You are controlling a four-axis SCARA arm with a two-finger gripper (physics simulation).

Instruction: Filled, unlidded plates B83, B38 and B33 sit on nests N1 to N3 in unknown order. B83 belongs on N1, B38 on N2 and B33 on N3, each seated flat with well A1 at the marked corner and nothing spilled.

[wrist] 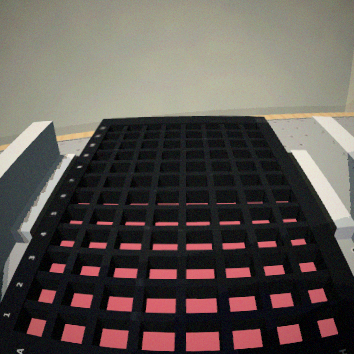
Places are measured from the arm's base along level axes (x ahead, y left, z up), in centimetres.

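Pixels of known places: gripper, between the fingertips: (181, 138).
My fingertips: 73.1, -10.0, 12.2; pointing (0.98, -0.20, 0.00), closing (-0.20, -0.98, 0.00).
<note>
Ahead of a thing's pixels: the offset from my fingertips to its top centre, as dx, dy, dz. "spot": to the spot under its first point. Level surfaces: height alone.
A black well plate @[-2.4, +0.5, -0.5] (182, 212) with square wells fills the middle and bottom of the wrist view. Pink liquid shows in the wells of its nearer rows; the liquid in the far rows is hidden by the well walls. Row numbers run up its left edge, and the letter A is at the near left corner. The plate looks level. My gripper (181, 138) is shut on this plate, with one pale finger against each long side. The plate's label does not show, so I cannot tell which plate it is. The nests N1 to N3 do not show clearly.
A grey deck surface @[dz -10.9] (295, 131) with small dark holes shows beyond the plate at the right. A thin orange-tan edge strip @[spot: +26.6, +9.5, -10.9] (75, 136) runs behind the plate. A plain grey-beige wall or floor (175, 55) fills the background.
</note>
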